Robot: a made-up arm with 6 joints.
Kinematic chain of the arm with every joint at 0, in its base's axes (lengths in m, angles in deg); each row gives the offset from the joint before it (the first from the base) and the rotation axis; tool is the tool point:
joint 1: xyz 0 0 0.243 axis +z
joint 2: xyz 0 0.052 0 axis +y
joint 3: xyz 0 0 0.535 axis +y
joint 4: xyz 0 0 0.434 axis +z
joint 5: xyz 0 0 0 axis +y
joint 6: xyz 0 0 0.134 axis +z
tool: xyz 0 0 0
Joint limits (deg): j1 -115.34..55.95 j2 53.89..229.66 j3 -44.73..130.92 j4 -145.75..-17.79 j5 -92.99..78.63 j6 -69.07..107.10
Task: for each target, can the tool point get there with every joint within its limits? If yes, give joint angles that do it. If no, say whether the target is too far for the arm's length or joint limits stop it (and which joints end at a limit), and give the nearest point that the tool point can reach.
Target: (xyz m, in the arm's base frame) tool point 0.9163 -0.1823 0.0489
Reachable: yes | joints -8.67 76.09 55.28 -108.47 47.78 12.36
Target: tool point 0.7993 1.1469 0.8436
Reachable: no: too far | nearest point 0.5802 0.8325 0.6789 | short by 0.417 m
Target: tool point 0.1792 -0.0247 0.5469
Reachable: no: joint limits stop it (at a limit: joint 1, joint 2, joint 3, joint 4) | nearest point 0.2370 0.2292 0.4003 | short by 0.299 m
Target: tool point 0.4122 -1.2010 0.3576
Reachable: no: too far | nearest point 0.3571 -1.0404 0.3423 | short by 0.171 m
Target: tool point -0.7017 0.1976 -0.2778
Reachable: yes | joints -3.64 201.33 69.26 -74.59 -51.22 56.21
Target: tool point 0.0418 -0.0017 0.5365
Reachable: no: joint limits stop it (at a limit: joint 1, joint 2, joint 3, joint 4) | nearest point 0.1396 0.2566 0.3955 | short by 0.310 m
